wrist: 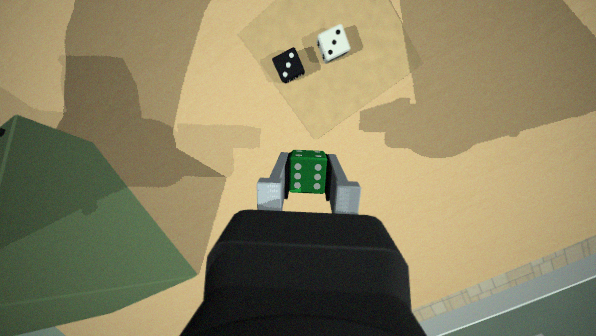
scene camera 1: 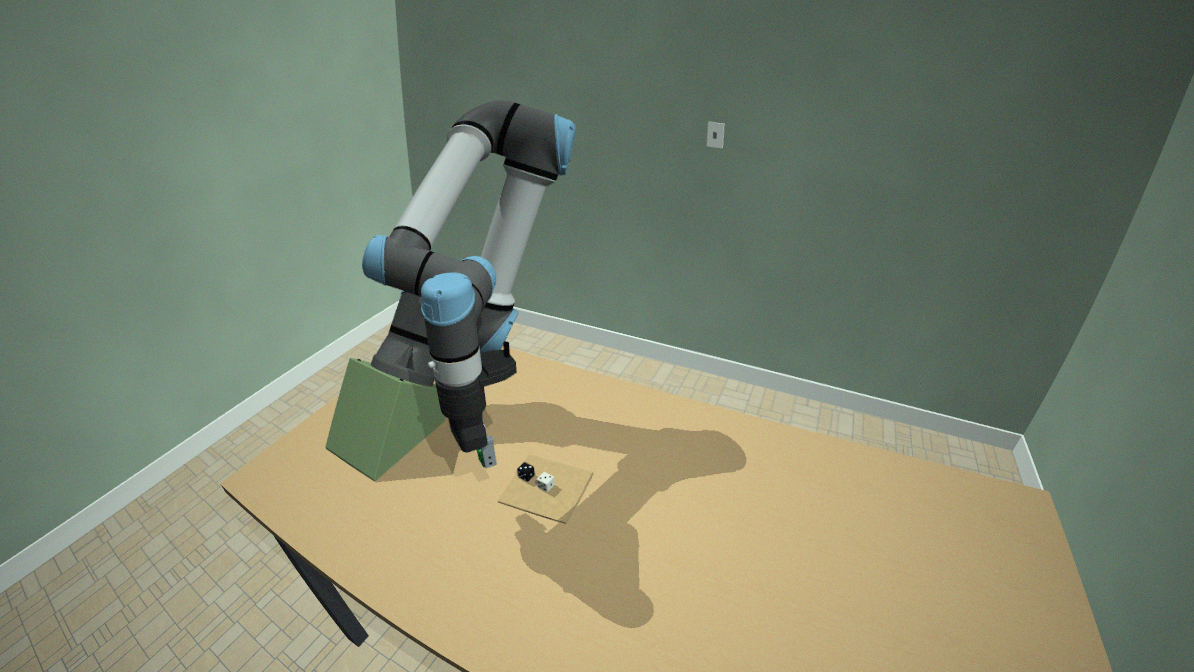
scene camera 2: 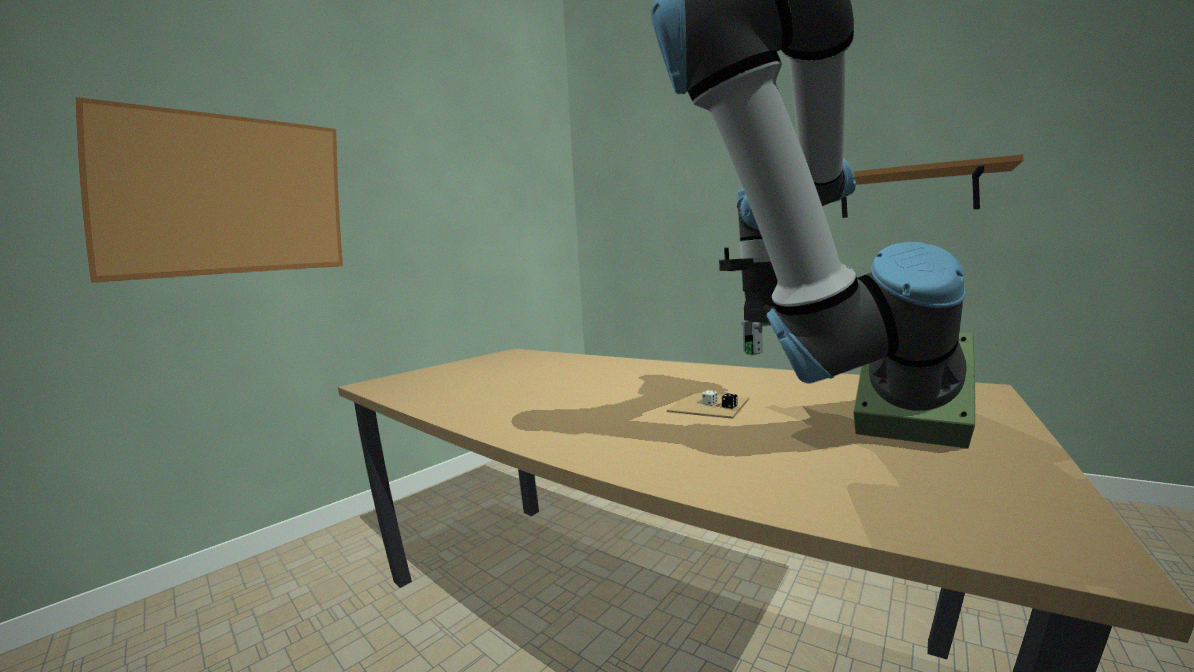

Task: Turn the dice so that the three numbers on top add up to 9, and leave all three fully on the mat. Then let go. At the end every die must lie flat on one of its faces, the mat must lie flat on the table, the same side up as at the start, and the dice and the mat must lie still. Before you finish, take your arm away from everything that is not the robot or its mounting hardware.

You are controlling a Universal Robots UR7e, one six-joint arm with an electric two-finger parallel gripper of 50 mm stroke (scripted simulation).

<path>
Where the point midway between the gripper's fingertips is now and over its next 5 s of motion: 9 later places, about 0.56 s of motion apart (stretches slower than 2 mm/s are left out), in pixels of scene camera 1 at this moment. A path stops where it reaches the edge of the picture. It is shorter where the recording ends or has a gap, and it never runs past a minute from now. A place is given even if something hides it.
The gripper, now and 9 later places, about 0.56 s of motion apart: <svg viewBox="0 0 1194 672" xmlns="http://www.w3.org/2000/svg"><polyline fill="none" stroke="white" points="487,460 504,452 520,445 534,437 549,431 563,425 577,419 585,414 587,413 589,413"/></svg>
</path>
